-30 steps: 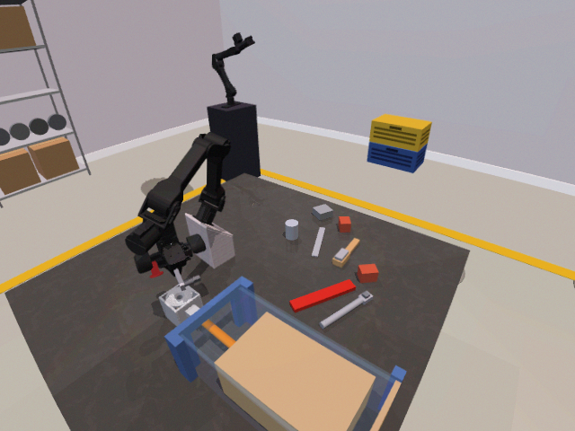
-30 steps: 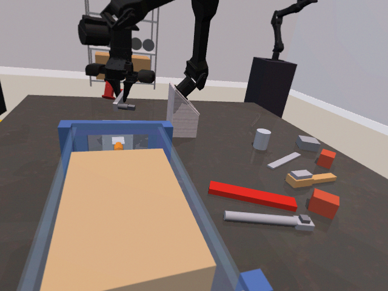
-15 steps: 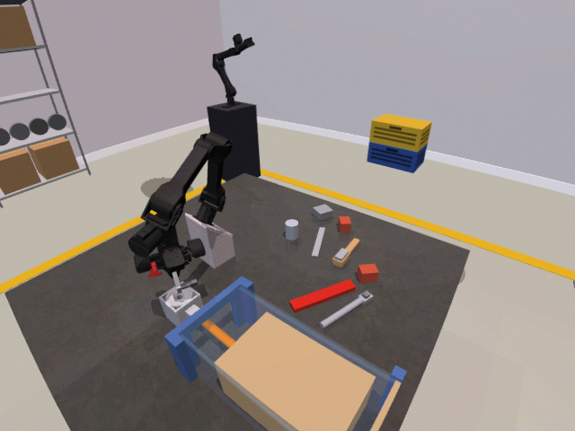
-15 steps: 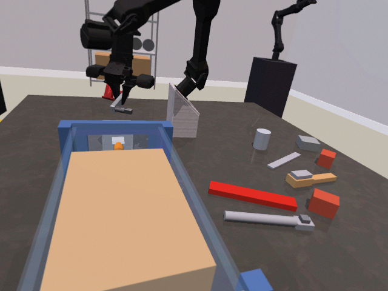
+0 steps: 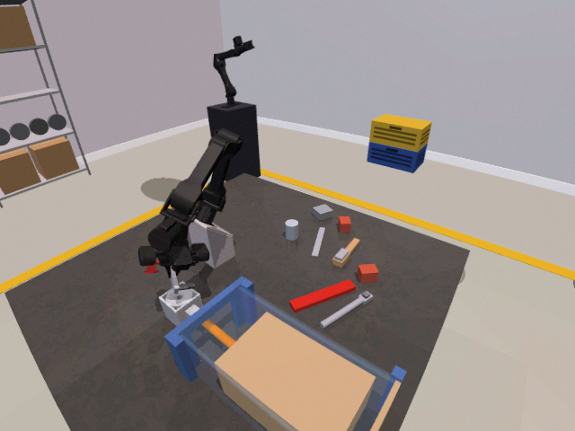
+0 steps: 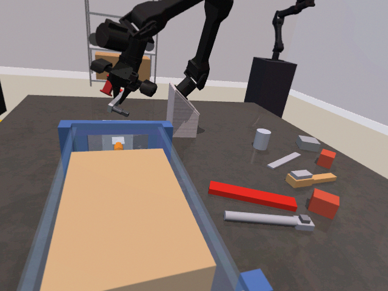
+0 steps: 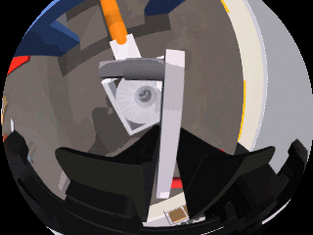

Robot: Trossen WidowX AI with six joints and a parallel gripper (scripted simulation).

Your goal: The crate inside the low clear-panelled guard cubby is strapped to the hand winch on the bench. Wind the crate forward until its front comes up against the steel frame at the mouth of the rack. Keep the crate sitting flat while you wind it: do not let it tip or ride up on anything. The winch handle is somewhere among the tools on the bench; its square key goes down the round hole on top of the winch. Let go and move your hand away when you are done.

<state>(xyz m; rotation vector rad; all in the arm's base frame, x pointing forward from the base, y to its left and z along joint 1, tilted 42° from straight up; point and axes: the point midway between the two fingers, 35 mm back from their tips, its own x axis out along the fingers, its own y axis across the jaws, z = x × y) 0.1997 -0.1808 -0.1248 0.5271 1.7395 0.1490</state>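
Now: the red knob 6 cm behind my gripper tip, 3 cm above it and 2 cm to the right of it. Also, from my gripper tip: winch handle (2 cm above, 1 cm behind); white winch (13 cm below, 1 cm to the right); clear-panelled cubby (41 cm ahead, 4 cm to the left, 4 cm below).
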